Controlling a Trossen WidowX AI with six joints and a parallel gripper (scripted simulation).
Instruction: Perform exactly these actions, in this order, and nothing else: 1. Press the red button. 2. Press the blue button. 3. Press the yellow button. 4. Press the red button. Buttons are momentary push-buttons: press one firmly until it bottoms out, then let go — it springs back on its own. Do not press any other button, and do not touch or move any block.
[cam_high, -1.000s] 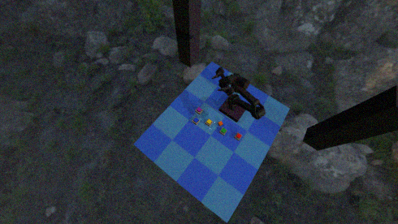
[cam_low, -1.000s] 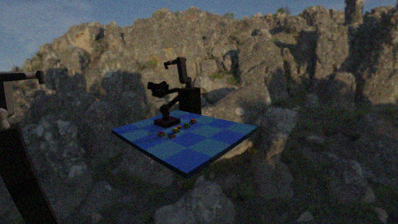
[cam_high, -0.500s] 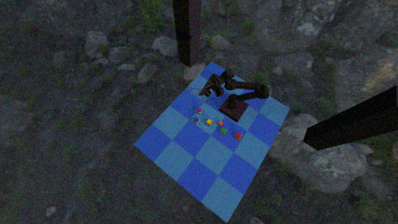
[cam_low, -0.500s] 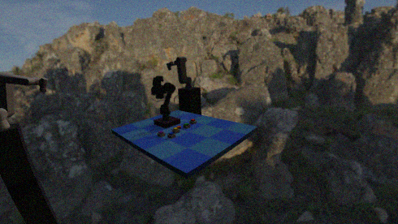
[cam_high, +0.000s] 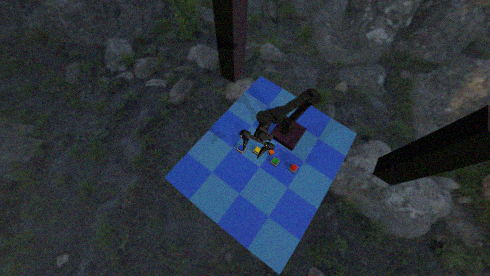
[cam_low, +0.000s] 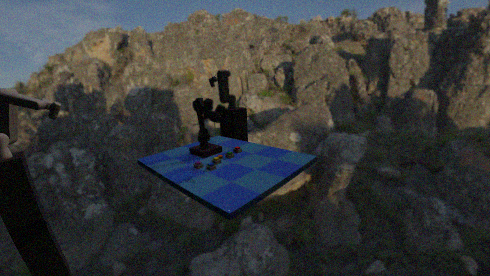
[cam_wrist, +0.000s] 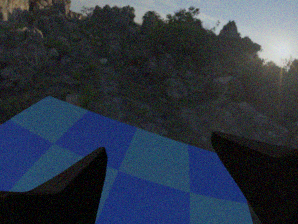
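Now: the red button 260 mm below my gripper tip, 240 mm to the left of it and 180 mm behind it. Also, from my gripper tip: yellow button: 260 mm below, 140 mm behind, 20 mm to the right; green button: 260 mm below, 150 mm behind, 120 mm to the left; blue button: 260 mm below, 120 mm to the right, 90 mm behind.
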